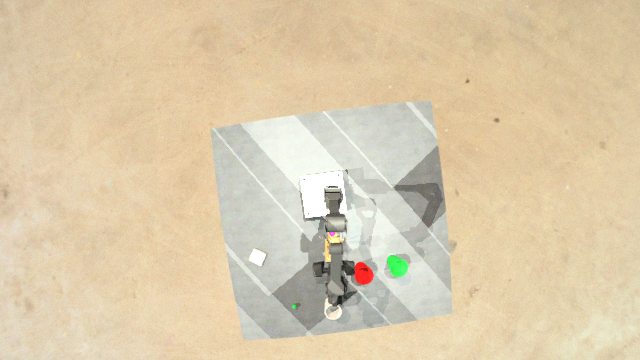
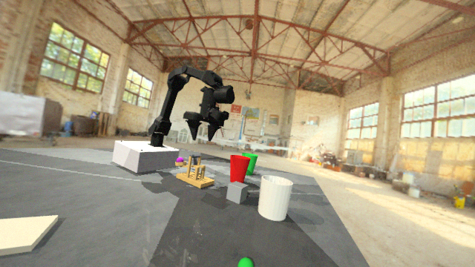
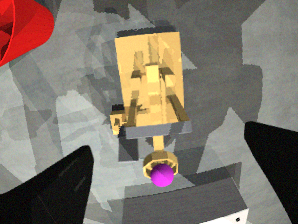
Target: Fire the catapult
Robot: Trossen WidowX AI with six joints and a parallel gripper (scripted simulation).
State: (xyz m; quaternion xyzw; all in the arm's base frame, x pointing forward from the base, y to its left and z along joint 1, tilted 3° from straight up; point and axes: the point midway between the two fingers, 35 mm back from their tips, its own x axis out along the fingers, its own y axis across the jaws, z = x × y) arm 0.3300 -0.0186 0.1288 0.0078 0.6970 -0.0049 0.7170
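Right now my gripper tip is 12 cm past the magenta ball, 1 cm to the right of it and 11 cm above it. The rest, counted from my gripper tip: grey cube: 19 cm ahead, 1 cm to the right, 15 cm below; red cup: 11 cm ahead, 16 cm to the left, 14 cm below; wooden catapult: 5 cm behind, 3 cm to the left, 12 cm below.
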